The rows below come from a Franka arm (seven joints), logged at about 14 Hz.
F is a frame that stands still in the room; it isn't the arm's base.
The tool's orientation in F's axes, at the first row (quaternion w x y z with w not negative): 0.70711 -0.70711 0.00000 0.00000
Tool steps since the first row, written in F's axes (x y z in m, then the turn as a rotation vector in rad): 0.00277 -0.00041 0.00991 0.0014 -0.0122 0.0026; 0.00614 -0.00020 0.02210 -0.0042 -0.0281 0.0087; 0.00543 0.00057 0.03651 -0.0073 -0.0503 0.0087; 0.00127 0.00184 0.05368 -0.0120 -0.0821 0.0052; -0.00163 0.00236 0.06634 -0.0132 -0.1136 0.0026; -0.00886 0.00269 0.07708 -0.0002 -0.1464 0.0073
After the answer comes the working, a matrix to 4 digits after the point.
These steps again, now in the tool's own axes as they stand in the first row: 0.00277 -0.00991 -0.00041 0.0014 -0.0026 -0.0122; 0.00614 -0.02210 -0.00020 -0.0042 -0.0087 -0.0281; 0.00543 -0.03651 0.00057 -0.0073 -0.0087 -0.0503; 0.00127 -0.05368 0.00184 -0.0120 -0.0052 -0.0821; -0.00163 -0.06634 0.00236 -0.0132 -0.0026 -0.1136; -0.00886 -0.07708 0.00269 -0.0002 -0.0073 -0.1464
The tool's axes in the first row as the columns of a matrix, in F's axes (rounded; the answer above uses it unrounded):
1.0000 0.0000 0.0000
0.0000 0.0000 1.0000
0.0000 -1.0000 0.0000

